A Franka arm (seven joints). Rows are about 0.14 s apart.
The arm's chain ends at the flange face. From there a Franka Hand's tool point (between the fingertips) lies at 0.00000 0.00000 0.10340 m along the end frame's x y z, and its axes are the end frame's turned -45 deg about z.
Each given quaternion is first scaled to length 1.
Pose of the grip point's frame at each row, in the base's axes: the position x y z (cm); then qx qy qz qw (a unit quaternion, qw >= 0):
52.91 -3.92 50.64 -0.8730 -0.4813 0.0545 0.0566
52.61 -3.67 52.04 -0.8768 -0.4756 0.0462 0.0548
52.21 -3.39 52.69 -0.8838 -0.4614 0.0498 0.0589
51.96 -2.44 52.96 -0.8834 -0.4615 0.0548 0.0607
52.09 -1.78 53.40 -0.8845 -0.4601 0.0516 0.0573
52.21 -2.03 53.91 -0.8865 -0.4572 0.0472 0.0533
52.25 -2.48 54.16 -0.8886 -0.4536 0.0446 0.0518
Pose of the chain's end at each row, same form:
54.46 -4.40 60.85 -0.9908 -0.1106 0.0720 0.0314
53.99 -4.21 62.27 -0.9920 -0.1039 0.0637 0.0329
53.68 -3.99 62.91 -0.9931 -0.0881 0.0686 0.0354
53.54 -3.03 63.16 -0.9927 -0.0883 0.0739 0.0351
53.58 -2.34 63.62 -0.9933 -0.0866 0.0696 0.0332
53.58 -2.56 64.15 -0.9940 -0.0831 0.0640 0.0312
53.56 -3.01 64.40 -0.9945 -0.0790 0.0610 0.0308

